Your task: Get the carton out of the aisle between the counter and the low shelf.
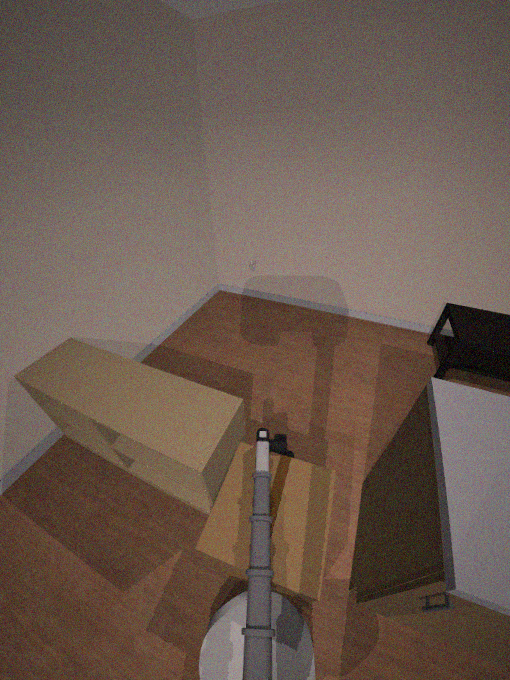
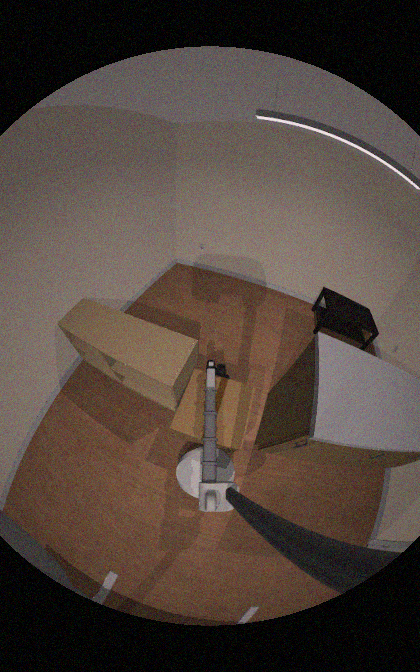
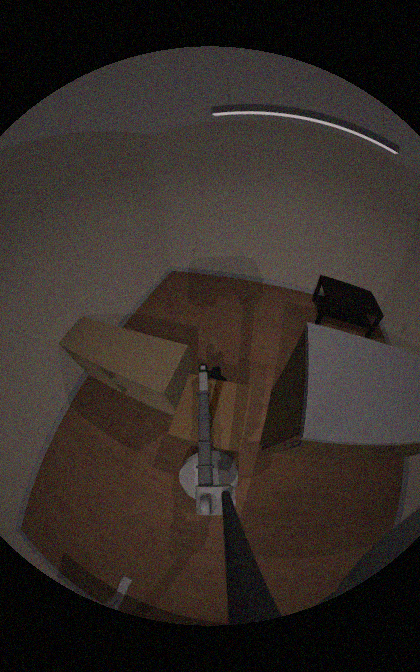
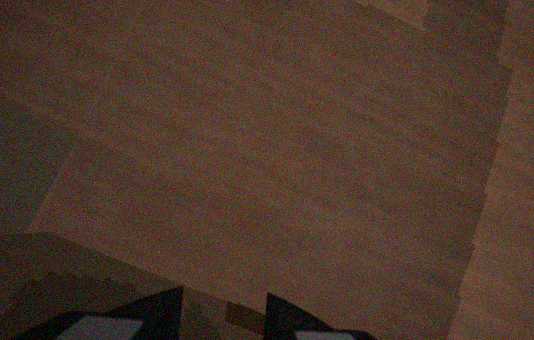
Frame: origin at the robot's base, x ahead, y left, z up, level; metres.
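Seen in the pictures: gripper, fingertip midpoint: [image 4: 223, 315].
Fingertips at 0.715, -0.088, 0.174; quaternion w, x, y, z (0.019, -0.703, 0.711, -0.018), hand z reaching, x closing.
Note:
A point is followed by its place in that frame, as x, y, z.
The carton [image 1: 299, 521] @[0.395, -0.150, 0.379] [image 2: 230, 415] @[0.386, -0.142, 0.379] [image 3: 225, 415] @[0.401, -0.132, 0.378] [image 4: 50, 265] @[0.713, 0.052, 0.068] is a light brown box with a darker tape strip. It lies on the floor in front of my base, partly hidden under my arm. The low shelf [image 1: 142, 411] @[0.740, 0.541, 0.583] [image 2: 145, 350] @[0.718, 0.422, 0.582] [image 3: 135, 355] @[0.759, 0.453, 0.582] is tan, with its right end close beside the carton; I cannot tell if they touch. The white-topped counter [image 1: 477, 483] @[0.342, -0.536, 0.883] [image 2: 360, 395] @[0.287, -0.737, 0.883] [image 3: 355, 390] @[0.274, -0.700, 0.882] stands to the right, with floor between it and the carton. My gripper [image 1: 282, 446] [image 4: 223, 315] @[0.715, -0.088, 0.174] is open and empty, over the carton's far edge; its height is unclear.
A small black table [image 1: 483, 329] @[1.639, -1.685, 0.423] [image 2: 347, 312] @[1.518, -1.769, 0.423] [image 3: 347, 300] @[1.469, -1.726, 0.422] stands behind the counter near the back wall. My round base [image 1: 225, 642] @[0.042, 0.116, 0.187] [image 2: 187, 472] @[-0.002, 0.122, 0.187] is close to the carton's near side. A handle [image 1: 436, 601] @[0.139, -0.451, 0.649] sticks out from the counter's near face. Walls meet in a corner beyond the shelf.

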